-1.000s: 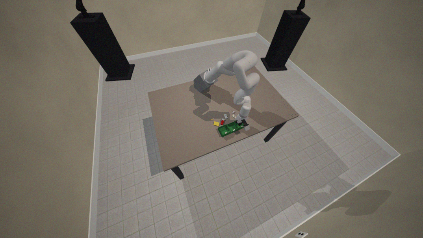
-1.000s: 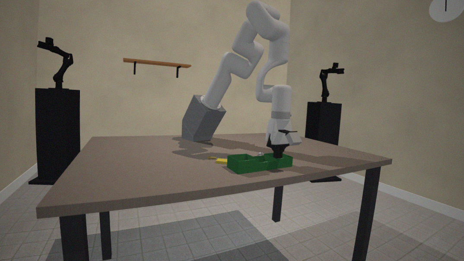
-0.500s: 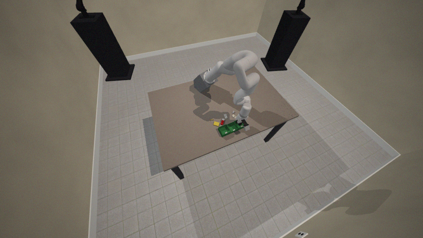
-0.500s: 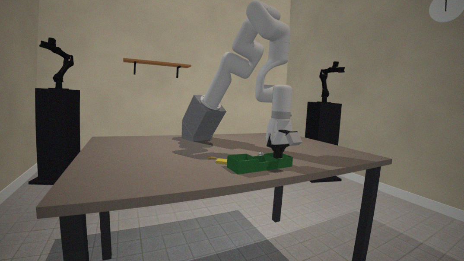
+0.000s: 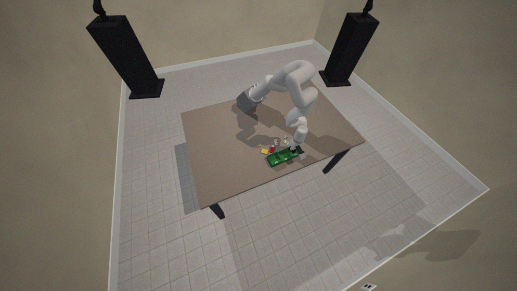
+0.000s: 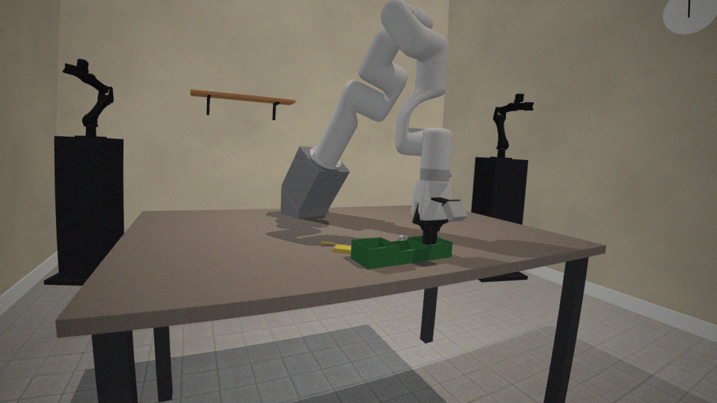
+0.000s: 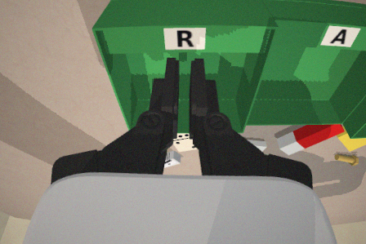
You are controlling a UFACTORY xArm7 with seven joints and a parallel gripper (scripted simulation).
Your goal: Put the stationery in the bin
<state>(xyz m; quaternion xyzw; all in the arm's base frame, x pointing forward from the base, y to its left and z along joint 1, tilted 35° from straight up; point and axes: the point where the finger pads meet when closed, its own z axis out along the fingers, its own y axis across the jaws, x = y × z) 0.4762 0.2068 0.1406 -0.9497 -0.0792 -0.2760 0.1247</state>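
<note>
Now: the grey pencil sharpener 15 cm behind my hand, 4 cm below it and 2 cm to the right of it. From my hand the other things lie so: green bin row: 8 cm to the right, 3 cm ahead, 2 cm below; then yellow sticky-note pad: 22 cm to the right, 4 cm below, 4 cm behind; then red eraser: 15 cm to the right, 6 cm behind, 4 cm below.
</note>
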